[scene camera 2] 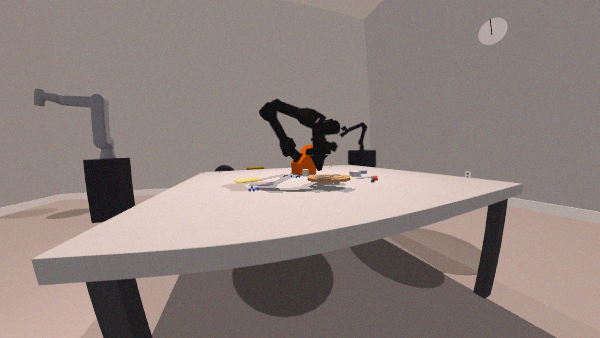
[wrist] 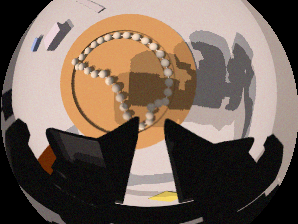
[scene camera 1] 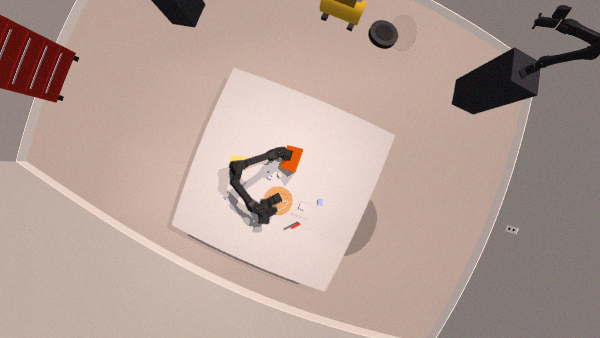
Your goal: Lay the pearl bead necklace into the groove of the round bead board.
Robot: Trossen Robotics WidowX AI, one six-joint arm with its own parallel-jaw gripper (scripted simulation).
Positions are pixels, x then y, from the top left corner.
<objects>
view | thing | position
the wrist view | gripper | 151, 122
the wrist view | round tan bead board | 137, 70
</objects>
